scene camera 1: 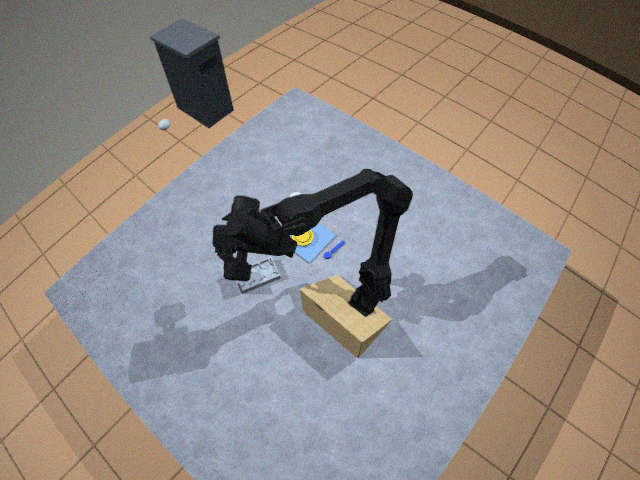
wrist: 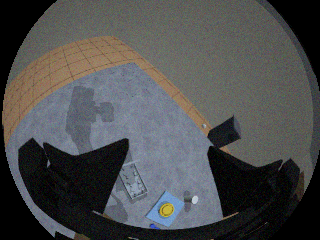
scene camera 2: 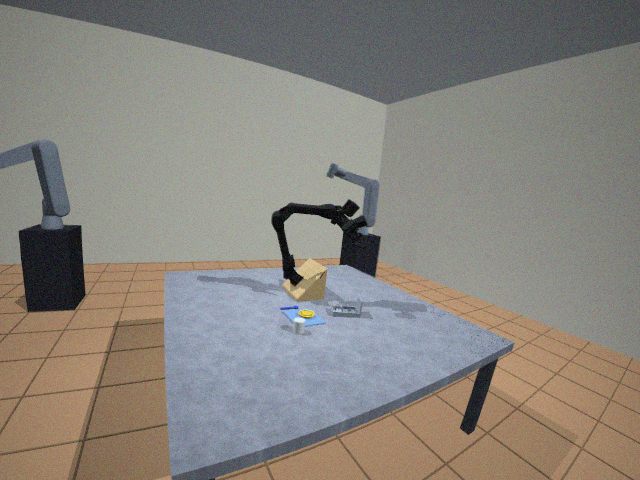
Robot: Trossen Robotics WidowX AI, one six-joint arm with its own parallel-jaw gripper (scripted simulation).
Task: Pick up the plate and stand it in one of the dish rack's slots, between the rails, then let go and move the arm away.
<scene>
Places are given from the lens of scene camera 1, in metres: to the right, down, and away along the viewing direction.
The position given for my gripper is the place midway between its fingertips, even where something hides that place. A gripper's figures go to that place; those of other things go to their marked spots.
my gripper point(scene camera 1: 220, 236): -0.24, -0.01, 0.95
grey dish rack point(scene camera 1: 263, 272): -0.17, 0.10, 1.25
light blue mat point(scene camera 1: 322, 237): 0.01, -0.01, 1.31
</scene>
